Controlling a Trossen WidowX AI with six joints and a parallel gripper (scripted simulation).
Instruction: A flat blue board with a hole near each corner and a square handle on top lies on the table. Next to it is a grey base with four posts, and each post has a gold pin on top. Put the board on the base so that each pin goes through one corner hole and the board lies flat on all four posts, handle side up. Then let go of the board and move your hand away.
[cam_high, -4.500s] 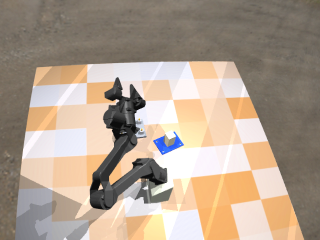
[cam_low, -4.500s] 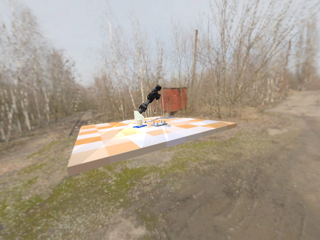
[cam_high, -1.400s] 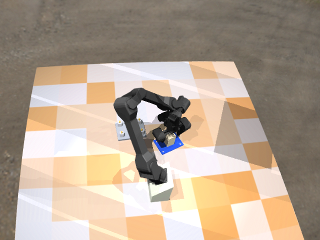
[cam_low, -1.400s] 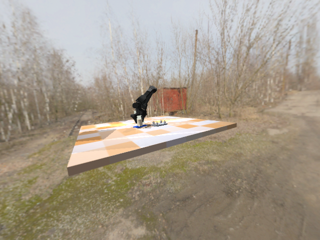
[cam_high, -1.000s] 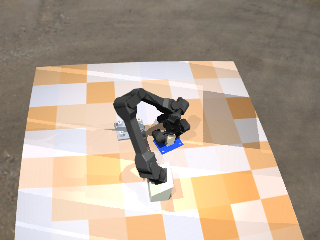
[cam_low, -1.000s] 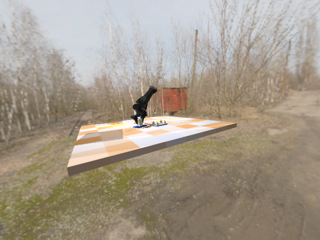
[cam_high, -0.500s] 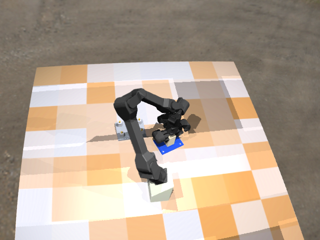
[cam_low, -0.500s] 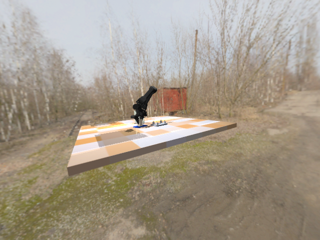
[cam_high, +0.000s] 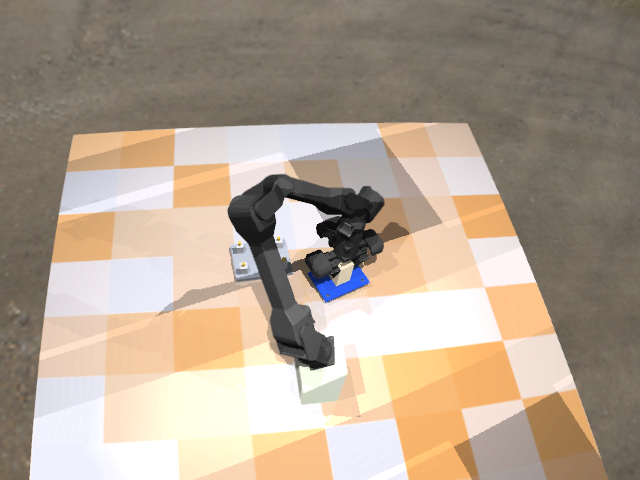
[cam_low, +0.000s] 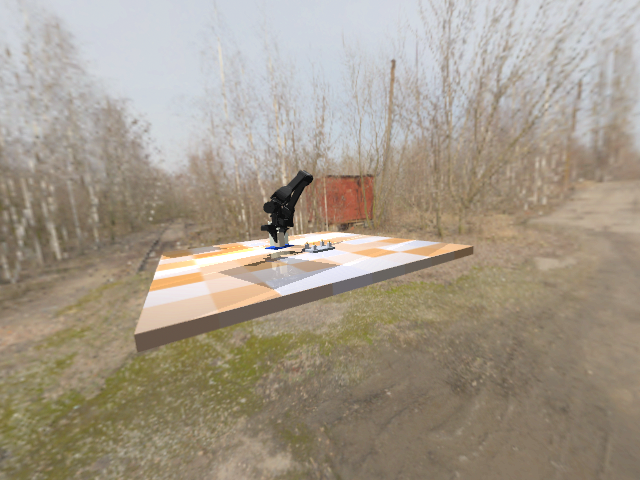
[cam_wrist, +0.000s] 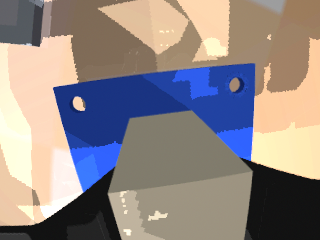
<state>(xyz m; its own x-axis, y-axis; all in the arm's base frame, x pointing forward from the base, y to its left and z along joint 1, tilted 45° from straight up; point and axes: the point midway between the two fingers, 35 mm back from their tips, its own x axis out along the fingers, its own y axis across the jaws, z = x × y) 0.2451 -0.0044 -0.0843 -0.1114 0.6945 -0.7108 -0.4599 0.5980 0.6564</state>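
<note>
Now: the grey base 70 mm ahead of my gripper tip, 190 mm to the left of it and 50 mm below it. The rest, counted from my gripper tip: flat blue board (10 mm below).
</note>
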